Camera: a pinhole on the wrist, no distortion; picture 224 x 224 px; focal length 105.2 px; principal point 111.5 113.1 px. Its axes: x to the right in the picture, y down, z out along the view. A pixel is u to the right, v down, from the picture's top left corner.
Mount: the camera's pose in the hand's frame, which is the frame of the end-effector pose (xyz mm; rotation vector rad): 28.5 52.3 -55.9 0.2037 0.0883 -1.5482
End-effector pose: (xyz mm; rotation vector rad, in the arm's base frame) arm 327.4 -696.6 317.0 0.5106 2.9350 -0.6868
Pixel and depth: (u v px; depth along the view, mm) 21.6 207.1 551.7
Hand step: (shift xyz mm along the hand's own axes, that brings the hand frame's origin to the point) 469.4 418.0 608.6
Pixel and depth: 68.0 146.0 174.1
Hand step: 68.6 91.2 132.1
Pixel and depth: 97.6 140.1 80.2
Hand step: 43.0 48.0 26.2
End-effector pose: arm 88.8 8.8 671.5 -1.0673 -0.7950 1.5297
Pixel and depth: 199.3 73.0 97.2
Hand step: -13.5 -45.8 21.6
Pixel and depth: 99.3 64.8 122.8
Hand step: -36.8 42.9 62.9
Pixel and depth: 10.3 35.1 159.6
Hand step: -104.5 172.3 120.0
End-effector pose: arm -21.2 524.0 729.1 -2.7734 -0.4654 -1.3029
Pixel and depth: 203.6 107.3 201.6
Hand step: 7.1 -158.7 108.3
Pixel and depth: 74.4 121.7 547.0
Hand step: 29.4 140.7 519.1
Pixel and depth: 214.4 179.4 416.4
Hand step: 270.0 -422.6 296.6
